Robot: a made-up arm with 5 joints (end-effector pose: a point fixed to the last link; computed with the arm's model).
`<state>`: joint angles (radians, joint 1 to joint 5).
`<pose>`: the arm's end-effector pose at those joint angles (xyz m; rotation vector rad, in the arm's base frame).
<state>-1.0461 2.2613 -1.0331 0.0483 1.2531</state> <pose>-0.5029 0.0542 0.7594 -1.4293 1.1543 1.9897</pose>
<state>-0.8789 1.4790 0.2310 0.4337 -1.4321</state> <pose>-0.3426 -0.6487 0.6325 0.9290 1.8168 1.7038</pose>
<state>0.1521 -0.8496 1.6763 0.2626 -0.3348</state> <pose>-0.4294 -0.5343 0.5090 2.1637 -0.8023 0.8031</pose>
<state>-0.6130 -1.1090 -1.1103 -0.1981 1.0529</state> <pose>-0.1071 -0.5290 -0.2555 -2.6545 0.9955 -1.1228</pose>
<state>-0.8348 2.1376 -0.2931 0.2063 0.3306</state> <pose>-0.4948 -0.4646 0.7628 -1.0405 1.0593 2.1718</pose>
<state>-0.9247 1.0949 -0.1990 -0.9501 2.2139</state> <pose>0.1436 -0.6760 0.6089 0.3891 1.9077 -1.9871</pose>
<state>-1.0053 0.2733 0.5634 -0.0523 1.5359</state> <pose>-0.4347 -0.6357 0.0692 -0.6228 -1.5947 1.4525</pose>
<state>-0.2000 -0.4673 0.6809 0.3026 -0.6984</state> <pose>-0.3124 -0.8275 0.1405 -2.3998 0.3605 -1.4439</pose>
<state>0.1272 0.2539 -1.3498 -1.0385 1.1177</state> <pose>0.5160 -0.1788 -0.3853 -1.7080 0.7706 -1.0458</pose>
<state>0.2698 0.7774 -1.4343 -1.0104 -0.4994</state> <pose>0.8012 -0.0276 -0.1108 -0.2408 -0.6506 -0.6958</pose>
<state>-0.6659 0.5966 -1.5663 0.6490 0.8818</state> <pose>0.3775 -0.2479 0.6869 0.9106 1.5143 2.0050</pose>
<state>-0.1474 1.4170 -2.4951 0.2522 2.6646</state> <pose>0.4682 0.0038 0.3876 -0.3655 0.3516 3.0519</pose>
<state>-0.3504 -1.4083 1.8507 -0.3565 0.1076</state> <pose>-0.6096 -0.1126 0.6355 1.0371 -0.5915 0.8603</pose>
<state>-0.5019 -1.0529 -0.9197 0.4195 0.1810</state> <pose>0.1386 -0.6440 -0.1573 -2.3182 -0.1856 -0.7637</pose>
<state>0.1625 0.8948 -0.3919 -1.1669 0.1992</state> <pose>0.8342 -0.4622 -0.0812 -0.0814 0.4616 -1.7011</pose>
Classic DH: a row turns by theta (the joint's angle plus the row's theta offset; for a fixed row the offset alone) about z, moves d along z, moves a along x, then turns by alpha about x. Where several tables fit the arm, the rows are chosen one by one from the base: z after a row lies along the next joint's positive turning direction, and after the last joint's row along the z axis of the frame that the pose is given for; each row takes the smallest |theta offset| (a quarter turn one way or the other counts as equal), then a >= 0, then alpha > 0; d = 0 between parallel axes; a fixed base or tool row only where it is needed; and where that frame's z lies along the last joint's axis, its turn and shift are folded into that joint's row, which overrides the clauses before.
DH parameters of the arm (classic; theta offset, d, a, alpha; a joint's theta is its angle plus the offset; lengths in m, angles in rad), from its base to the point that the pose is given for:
base (fixed): -0.8803 0.0964 0.0544 -0.8823
joint 1: 1.0791 0.2438 -0.0247 2.2313
joint 2: 0.7537 0.3886 -0.0338 1.4687
joint 3: -1.0678 0.1798 -0.0192 1.7871
joint 4: -0.0674 -0.3873 -0.3319 -1.6512
joint 5: -0.8075 0.0705 -0.0908 -1.7174
tool (fixed): 1.8668 -0.0087 0 0

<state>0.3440 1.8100 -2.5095 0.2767 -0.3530</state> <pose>0.4719 0.2129 0.4684 0.5825 2.9706 0.4125</pose>
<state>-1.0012 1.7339 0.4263 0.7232 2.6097</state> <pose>-0.3571 -0.5516 0.4417 -2.0959 -2.1291 0.7439</pose>
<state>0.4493 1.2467 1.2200 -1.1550 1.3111</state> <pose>0.6768 -0.3384 -0.4065 1.0096 2.5361 -0.4594</pose>
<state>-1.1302 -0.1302 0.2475 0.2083 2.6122</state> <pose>-0.4714 -0.5216 0.2312 -0.9043 -1.3830 0.3801</pose>
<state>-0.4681 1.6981 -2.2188 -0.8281 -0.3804</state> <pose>0.6620 -0.1243 0.6268 -1.3072 -2.2296 -0.5622</pose>
